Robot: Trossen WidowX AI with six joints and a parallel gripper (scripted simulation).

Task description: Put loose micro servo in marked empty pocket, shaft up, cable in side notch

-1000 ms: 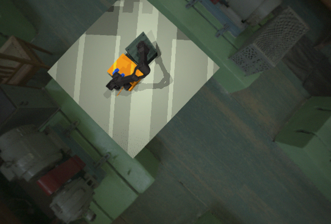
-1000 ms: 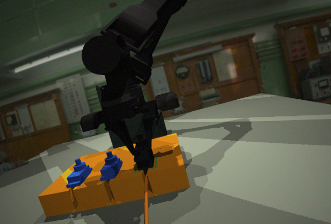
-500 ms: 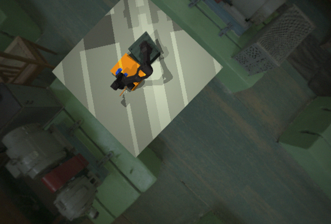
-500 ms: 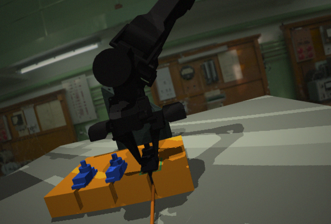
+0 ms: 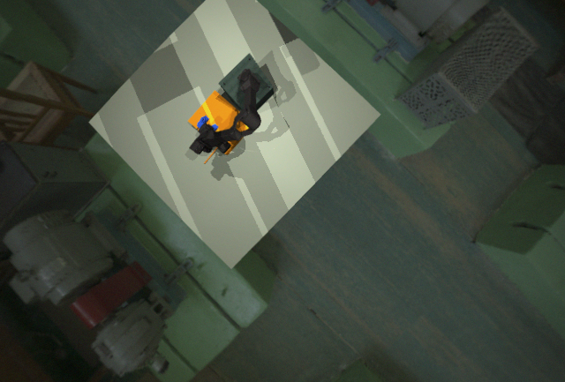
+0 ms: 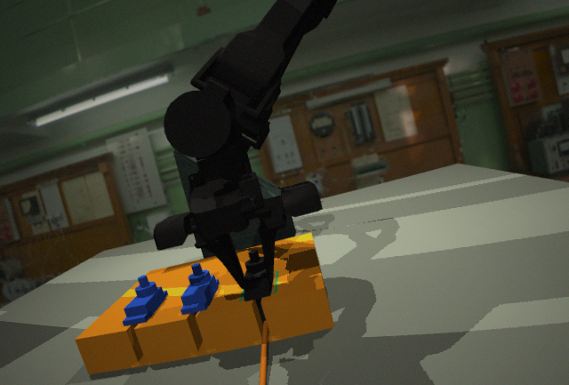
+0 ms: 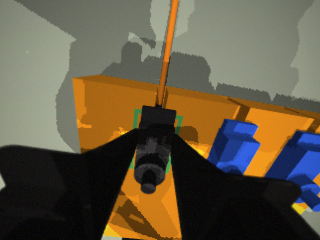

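Now: gripper tip 120 mm past the orange deck, 80 mm to the left of it and 30 mm above it.
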